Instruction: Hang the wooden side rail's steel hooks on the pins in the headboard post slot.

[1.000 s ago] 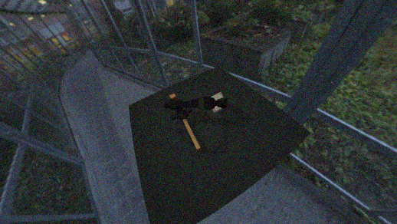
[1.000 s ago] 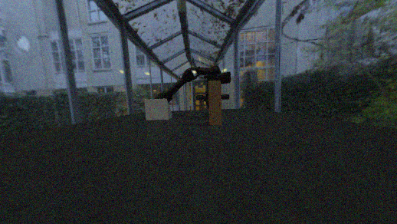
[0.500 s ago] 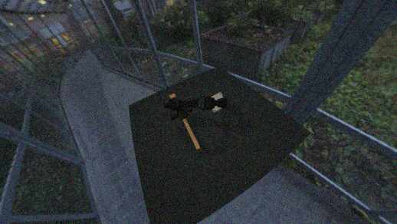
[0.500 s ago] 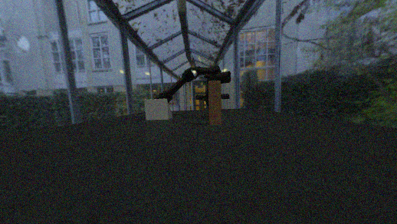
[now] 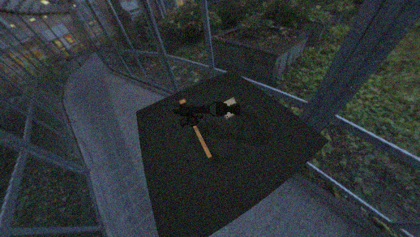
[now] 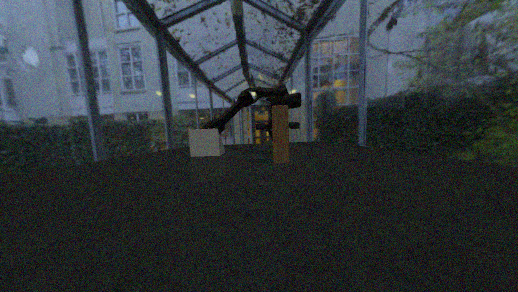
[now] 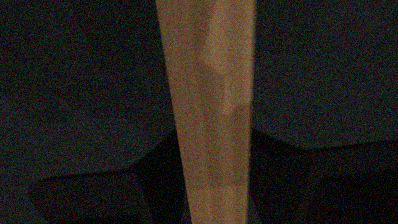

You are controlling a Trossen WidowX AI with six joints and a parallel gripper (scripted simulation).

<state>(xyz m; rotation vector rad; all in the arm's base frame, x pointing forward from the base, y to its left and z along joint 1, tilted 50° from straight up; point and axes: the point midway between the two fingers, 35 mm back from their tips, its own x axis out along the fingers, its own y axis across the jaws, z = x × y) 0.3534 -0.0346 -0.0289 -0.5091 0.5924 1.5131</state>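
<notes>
My gripper tip is now 17 cm to the left of the headboard post and 4 cm below it.
</notes>
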